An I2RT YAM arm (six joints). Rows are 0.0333 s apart.
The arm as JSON. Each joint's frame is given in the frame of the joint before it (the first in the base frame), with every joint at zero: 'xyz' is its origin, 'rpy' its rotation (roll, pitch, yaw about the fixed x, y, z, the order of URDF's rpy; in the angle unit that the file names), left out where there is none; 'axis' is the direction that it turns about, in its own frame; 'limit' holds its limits. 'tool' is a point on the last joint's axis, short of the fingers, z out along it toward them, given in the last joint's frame.
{
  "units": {
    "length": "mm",
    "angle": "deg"
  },
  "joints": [
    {
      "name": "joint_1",
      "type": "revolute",
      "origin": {
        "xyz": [
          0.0,
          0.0,
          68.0
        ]
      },
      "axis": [
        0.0,
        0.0,
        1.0
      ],
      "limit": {
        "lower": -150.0,
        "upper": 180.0
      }
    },
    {
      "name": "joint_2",
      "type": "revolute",
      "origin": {
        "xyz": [
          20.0,
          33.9,
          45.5
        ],
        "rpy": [
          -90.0,
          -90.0,
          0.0
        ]
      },
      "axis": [
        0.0,
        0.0,
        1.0
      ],
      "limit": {
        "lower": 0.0,
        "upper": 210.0
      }
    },
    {
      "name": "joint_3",
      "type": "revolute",
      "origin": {
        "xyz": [
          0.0,
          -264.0,
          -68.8
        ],
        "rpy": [
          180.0,
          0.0,
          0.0
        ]
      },
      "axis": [
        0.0,
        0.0,
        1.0
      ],
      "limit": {
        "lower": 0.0,
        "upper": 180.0
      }
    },
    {
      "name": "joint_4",
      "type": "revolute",
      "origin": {
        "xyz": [
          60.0,
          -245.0,
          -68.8
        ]
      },
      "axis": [
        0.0,
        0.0,
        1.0
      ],
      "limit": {
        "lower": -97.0,
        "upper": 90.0
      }
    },
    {
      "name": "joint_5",
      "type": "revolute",
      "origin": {
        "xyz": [
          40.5,
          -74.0,
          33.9
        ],
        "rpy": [
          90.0,
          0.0,
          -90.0
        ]
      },
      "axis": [
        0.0,
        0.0,
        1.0
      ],
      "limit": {
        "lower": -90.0,
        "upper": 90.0
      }
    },
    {
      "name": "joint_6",
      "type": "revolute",
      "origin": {
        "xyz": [
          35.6,
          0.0,
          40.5
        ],
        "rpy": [
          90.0,
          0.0,
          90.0
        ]
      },
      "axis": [
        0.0,
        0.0,
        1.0
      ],
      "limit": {
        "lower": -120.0,
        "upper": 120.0
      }
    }
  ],
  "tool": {
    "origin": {
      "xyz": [
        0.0,
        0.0,
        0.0
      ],
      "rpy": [
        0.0,
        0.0,
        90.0
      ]
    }
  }
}
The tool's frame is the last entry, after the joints.
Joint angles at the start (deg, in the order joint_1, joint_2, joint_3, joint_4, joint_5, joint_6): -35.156 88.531 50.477 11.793 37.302 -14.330
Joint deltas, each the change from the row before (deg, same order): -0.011 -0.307 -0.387 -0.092 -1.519 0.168; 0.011 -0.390 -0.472 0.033 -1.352 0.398; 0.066 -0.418 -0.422 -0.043 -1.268 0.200; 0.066 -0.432 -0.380 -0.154 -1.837 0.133; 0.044 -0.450 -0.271 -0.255 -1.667 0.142; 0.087 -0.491 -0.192 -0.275 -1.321 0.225; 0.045 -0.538 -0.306 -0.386 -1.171 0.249; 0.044 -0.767 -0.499 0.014 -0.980 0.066
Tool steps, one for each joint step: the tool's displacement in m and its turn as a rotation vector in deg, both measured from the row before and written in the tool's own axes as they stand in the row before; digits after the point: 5 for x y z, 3 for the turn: 0.00125 0.00046 -0.00096 -1.497 -0.235 0.069; 0.00127 0.00030 -0.00132 -1.331 -0.292 0.366; 0.00096 0.00040 -0.00160 -1.295 -0.291 0.149; 0.00078 0.00072 -0.00167 -1.860 -0.374 0.054; 0.00030 0.00039 -0.00170 -1.673 -0.340 0.086; -0.00028 0.00021 -0.00198 -1.353 -0.358 0.202; 0.00054 0.00005 -0.00204 -1.209 -0.148 0.159; 0.00028 -0.00052 -0.00284 -0.936 -0.480 0.175
